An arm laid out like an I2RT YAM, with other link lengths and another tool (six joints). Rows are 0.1 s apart.
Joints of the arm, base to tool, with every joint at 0 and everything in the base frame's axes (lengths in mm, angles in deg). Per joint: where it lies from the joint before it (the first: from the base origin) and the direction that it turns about. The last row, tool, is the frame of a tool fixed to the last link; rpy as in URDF.
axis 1: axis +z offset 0 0 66.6
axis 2: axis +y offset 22.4 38 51
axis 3: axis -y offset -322.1 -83.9 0
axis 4: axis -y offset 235.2 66 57.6
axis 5: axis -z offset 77 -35.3 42.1
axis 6: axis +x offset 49.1 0 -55.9
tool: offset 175 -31 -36 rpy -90.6 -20.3 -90
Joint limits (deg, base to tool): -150..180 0..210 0..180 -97..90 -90..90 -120..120
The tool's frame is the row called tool.
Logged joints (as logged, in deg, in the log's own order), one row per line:
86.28, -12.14, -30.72, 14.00, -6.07, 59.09
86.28, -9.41, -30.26, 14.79, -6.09, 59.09
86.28, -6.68, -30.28, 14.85, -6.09, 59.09
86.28, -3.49, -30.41, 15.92, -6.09, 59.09
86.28, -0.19, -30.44, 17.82, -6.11, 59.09
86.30, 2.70, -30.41, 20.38, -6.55, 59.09
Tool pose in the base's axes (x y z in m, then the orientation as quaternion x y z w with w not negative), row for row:
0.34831, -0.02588, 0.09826, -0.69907, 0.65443, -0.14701, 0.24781
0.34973, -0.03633, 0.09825, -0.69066, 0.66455, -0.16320, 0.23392
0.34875, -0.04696, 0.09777, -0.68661, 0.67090, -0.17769, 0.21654
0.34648, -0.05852, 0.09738, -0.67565, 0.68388, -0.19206, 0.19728
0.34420, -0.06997, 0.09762, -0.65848, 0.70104, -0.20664, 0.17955
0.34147, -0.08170, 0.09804, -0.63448, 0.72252, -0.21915, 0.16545
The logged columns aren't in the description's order. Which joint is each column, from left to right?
Columns, left to right: axis 2, axis 5, axis 4, axis 6, axis 1, axis 3.
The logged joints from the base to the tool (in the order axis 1, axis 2, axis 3, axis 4, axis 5, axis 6), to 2 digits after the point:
-6.07, 86.28, 59.09, -30.72, -12.14, 14.00
-6.09, 86.28, 59.09, -30.26, -9.41, 14.79
-6.09, 86.28, 59.09, -30.28, -6.68, 14.85
-6.09, 86.28, 59.09, -30.41, -3.49, 15.92
-6.11, 86.28, 59.09, -30.44, -0.19, 17.82
-6.55, 86.30, 59.09, -30.41, 2.70, 20.38

